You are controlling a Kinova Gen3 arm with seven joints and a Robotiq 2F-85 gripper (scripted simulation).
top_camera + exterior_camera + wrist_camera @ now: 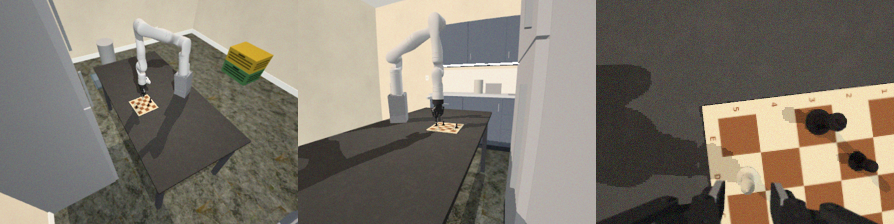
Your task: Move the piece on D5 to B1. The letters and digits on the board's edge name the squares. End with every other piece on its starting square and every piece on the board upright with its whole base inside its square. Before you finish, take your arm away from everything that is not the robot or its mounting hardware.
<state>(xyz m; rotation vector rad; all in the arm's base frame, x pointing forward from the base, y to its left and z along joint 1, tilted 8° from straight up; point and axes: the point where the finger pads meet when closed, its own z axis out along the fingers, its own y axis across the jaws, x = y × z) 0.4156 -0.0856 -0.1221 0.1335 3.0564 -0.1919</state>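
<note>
Now: the pale white piece 5 cm below my hand. The rest, counted from my hand: chessboard: 3 cm ahead, 8 cm to the left, 7 cm below; black piece: 5 cm behind, 7 cm to the left, 4 cm below.
</note>
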